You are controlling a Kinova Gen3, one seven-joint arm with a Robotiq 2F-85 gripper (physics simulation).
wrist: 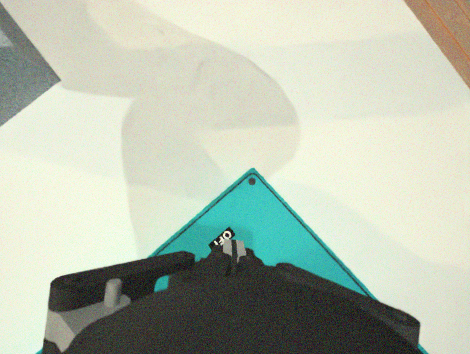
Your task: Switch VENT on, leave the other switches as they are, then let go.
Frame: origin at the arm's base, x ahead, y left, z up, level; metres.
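Seen in the pictures: gripper, between the fingertips: [231,253].
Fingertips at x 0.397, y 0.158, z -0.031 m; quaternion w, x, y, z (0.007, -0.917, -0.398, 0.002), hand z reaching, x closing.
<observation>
A point is followed by its place in that frame.
The teal switch panel [265,215] {x 0.401, y 0.196, z -0.086 m} shows its corner, with a dark screw in it, in the middle of the wrist view. A black OFF label [228,234] {x 0.395, y 0.157, z -0.089 m} lies on the panel, partly covered by the fingers. My gripper [231,253] {x 0.397, y 0.158, z -0.031 m} is shut, with nothing between its fingertips, and is over the panel right beside the OFF label. The VENT lever, its ON label and the VENT nameplate do not show; the gripper's body covers that part of the panel, so the lever's position cannot be seen. The other switches are also out of sight.
A pale table top [370,165] {x 0.445, y 0.347, z -0.161 m} surrounds the panel, with the arm's shadow across it. A dark grey object [25,75] {x 0.127, y 0.074, z -0.124 m} is at the left edge. Brown wooden planks [450,35] show at the top right.
</observation>
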